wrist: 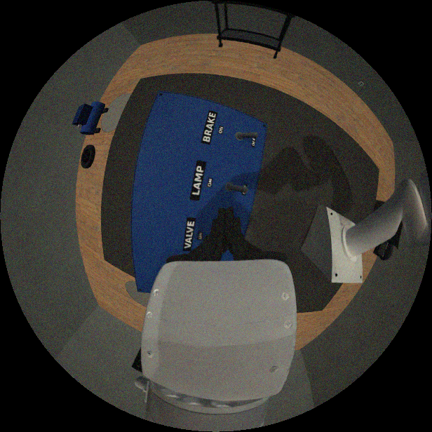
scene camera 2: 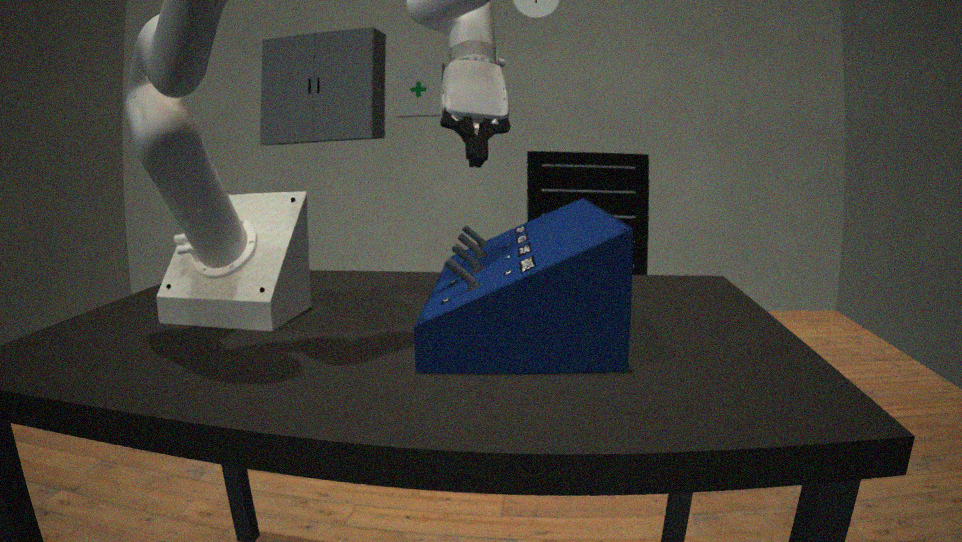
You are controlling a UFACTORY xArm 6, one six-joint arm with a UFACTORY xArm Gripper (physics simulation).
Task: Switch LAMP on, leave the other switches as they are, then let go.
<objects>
The same spot on a blue switch console: (wrist: 190,150) is (scene camera 2: 543,248).
</objects>
